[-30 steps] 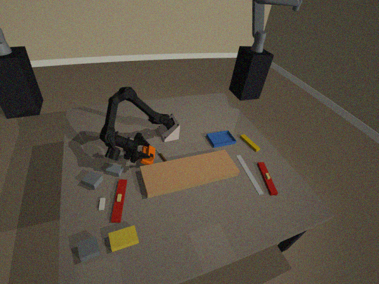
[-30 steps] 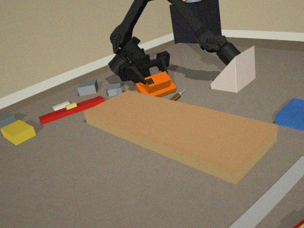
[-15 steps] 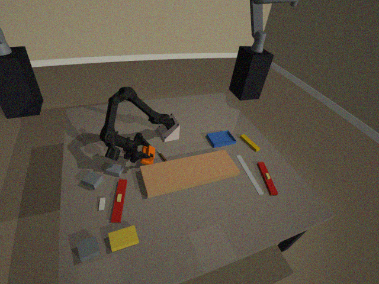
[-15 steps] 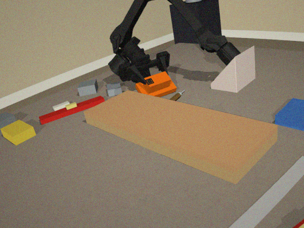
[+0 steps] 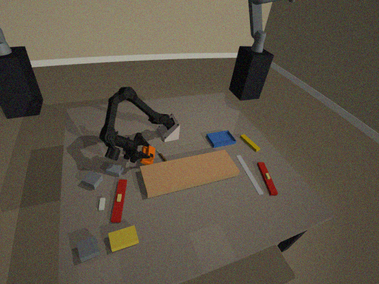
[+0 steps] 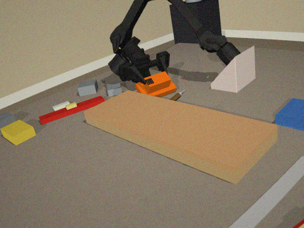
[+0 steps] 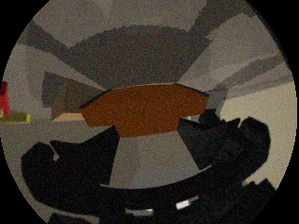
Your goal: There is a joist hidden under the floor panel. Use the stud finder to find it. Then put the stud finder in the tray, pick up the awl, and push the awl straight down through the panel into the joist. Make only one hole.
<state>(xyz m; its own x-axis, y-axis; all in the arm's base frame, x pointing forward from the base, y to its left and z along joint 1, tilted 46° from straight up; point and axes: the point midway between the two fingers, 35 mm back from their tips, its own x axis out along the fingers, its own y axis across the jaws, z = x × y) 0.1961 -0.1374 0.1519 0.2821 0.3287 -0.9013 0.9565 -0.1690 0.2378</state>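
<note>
The orange stud finder lies 1 cm ahead of my gripper tip and 1 cm below it. The rest, counted from my gripper tip: small white piece (23 cm ahead, 29 cm to the right, 6 cm below); awl (2 cm behind, 6 cm to the left, 5 cm below); yellow block (42 cm ahead, 21 cm to the right, 5 cm below).
</note>
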